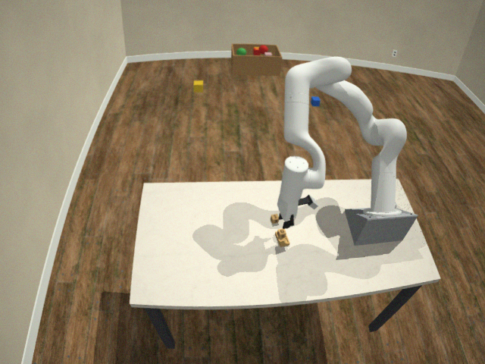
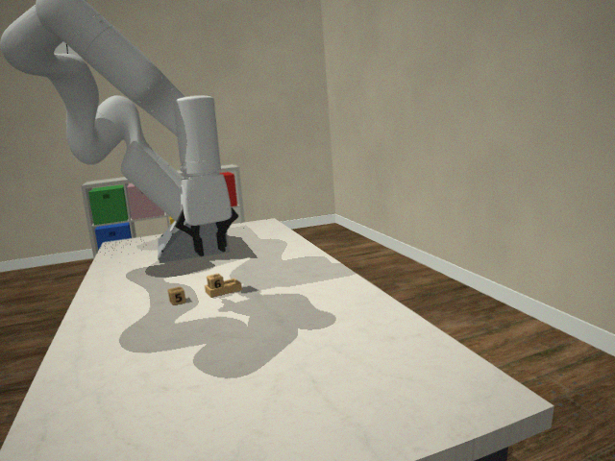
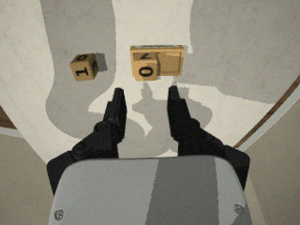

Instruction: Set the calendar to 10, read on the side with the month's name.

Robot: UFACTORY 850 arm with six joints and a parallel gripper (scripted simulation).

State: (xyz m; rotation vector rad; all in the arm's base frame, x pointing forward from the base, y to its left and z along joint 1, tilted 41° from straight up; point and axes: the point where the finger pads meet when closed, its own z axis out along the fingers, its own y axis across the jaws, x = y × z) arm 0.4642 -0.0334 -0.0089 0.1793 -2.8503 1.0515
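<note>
The cube is 9 cm below my hand. The rest, counted from my hand: wooden tray: 10 cm below, 2 cm to the left.
</note>
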